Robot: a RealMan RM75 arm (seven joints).
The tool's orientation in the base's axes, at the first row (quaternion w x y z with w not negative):
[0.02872, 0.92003, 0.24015, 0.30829]
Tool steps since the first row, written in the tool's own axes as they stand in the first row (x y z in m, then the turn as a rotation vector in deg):
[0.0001, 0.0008, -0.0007, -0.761, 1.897, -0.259]
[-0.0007, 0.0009, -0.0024, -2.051, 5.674, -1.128]
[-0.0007, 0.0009, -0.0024, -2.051, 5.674, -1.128]
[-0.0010, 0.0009, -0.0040, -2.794, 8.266, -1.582]
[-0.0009, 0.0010, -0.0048, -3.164, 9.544, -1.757]
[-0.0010, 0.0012, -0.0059, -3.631, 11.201, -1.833]
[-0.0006, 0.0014, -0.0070, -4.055, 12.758, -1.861]
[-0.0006, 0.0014, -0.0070, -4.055, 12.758, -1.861]
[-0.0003, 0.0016, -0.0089, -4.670, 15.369, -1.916]
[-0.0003, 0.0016, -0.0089, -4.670, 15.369, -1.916]
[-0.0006, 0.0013, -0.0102, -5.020, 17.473, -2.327]
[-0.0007, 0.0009, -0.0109, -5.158, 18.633, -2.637]
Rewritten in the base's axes. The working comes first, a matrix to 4 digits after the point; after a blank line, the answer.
The tool's axes in the first row as the columns of a matrix, in the base's axes (used below as rounded here):
[0.6946, 0.4242, 0.5811]
[0.4596, -0.8830, 0.0952]
[0.5535, 0.2009, -0.8083]

[0.0000, -0.0007, 0.0008, 0.126, -2.049, 0.169]
[-0.0015, -0.0013, 0.0017, 0.327, -6.060, 0.916]
[-0.0015, -0.0013, 0.0017, 0.327, -6.060, 0.916]
[-0.0026, -0.0016, 0.0029, 0.646, -8.734, 1.393]
[-0.0030, -0.0018, 0.0036, 0.830, -10.049, 1.586]
[-0.0036, -0.0021, 0.0045, 1.164, -11.734, 1.722]
[-0.0039, -0.0022, 0.0056, 1.514, -13.306, 1.823]
[-0.0039, -0.0022, 0.0056, 1.514, -13.306, 1.823]
[-0.0047, -0.0024, 0.0073, 2.162, -15.900, 2.051]
[-0.0047, -0.0024, 0.0073, 2.162, -15.900, 2.051]
[-0.0058, -0.0024, 0.0082, 2.573, -17.957, 2.613]
[-0.0064, -0.0022, 0.0086, 2.789, -19.075, 3.020]

